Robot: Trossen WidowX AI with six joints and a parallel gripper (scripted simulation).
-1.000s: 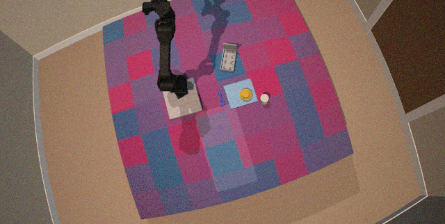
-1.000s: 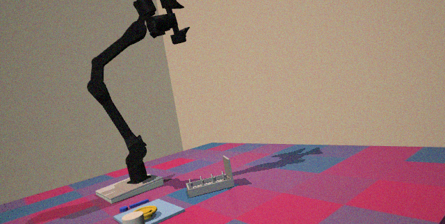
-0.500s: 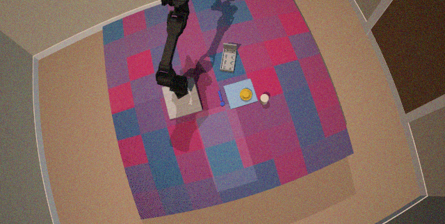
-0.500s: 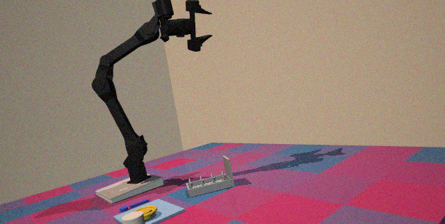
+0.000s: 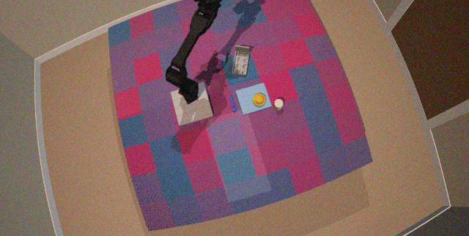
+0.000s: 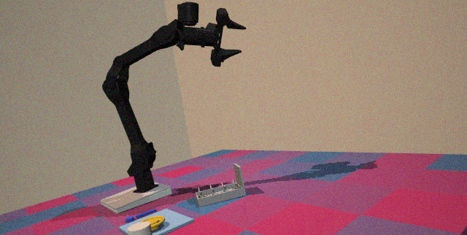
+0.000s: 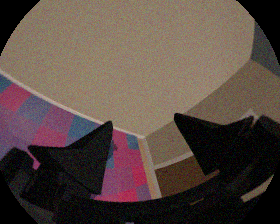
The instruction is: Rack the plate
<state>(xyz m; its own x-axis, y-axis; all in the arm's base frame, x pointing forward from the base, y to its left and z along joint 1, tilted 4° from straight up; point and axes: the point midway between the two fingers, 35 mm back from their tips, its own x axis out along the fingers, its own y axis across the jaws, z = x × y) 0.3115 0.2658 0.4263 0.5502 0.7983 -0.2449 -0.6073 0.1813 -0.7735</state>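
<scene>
The yellow plate is 30 mm behind my gripper tip, 450 mm to the right of it and 450 mm below it. Also, from my gripper tip: grey dish rack 10 mm behind, 230 mm to the right, 440 mm below; then blue spoon 150 mm behind, 410 mm to the right, 460 mm below; then light blue square mat 50 mm behind, 430 mm to the right, 460 mm below.
</scene>
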